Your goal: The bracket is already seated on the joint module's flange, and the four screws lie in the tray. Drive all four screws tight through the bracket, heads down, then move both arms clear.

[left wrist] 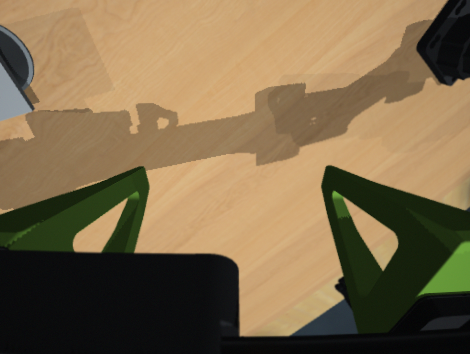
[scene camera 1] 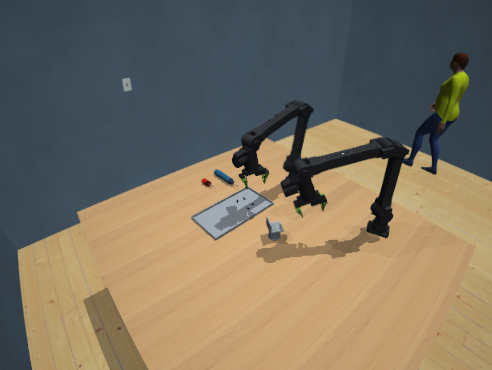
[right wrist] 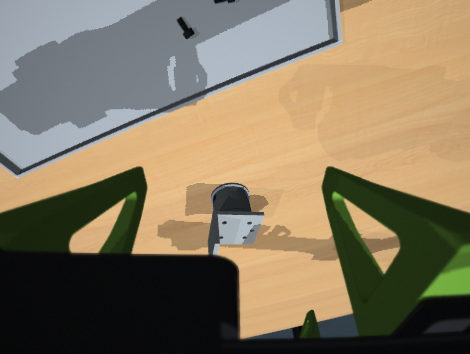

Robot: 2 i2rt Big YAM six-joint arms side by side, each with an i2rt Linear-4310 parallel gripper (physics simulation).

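Places are measured from the left arm's base along level axes (x back, y right, z up), in millimetres.
Where they show: left gripper, between the fingertips: (left wrist: 235, 176) (scene camera 1: 312, 213) (right wrist: 340, 321); right gripper, between the fingertips: (scene camera 1: 255, 186) (right wrist: 234, 176); left arm's base, origin of its link: (left wrist: 448, 42) (scene camera 1: 377, 229).
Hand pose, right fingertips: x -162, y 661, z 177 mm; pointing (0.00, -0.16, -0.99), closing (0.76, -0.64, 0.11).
Note:
Each offset is from my right fingertips to the top centre of the thing. Level surfaces: height alone.
The grey bracket (scene camera 1: 276, 226) (right wrist: 236, 226) (left wrist: 11, 97) sits on the dark round joint module {dx -124, dy -167, dz -113 mm} (scene camera 1: 273, 237) (right wrist: 230, 200) (left wrist: 19, 59); its plate shows several small dark holes in the right wrist view. Small black screws (scene camera 1: 237, 201) (right wrist: 185, 28) lie in the grey tray (scene camera 1: 206, 219) (right wrist: 265, 42), partly in shadow. My left gripper (scene camera 1: 311, 212) (left wrist: 235, 176) is open and empty, above the table to the right of the bracket in the scene view. My right gripper (scene camera 1: 255, 184) (right wrist: 234, 176) is open and empty, above the tray's far right end in the scene view.
A blue-handled tool {dx +190, dy +297, dz -136 mm} (scene camera 1: 223, 176) and a short red tool {dx +92, dy +373, dz -143 mm} (scene camera 1: 206, 182) lie behind the tray in the scene view. The left arm's base (scene camera 1: 378, 229) stands on the table {dz -177 mm} (scene camera 1: 210, 290) at the right. A person in a yellow top (scene camera 1: 451, 97) stands beyond the table.

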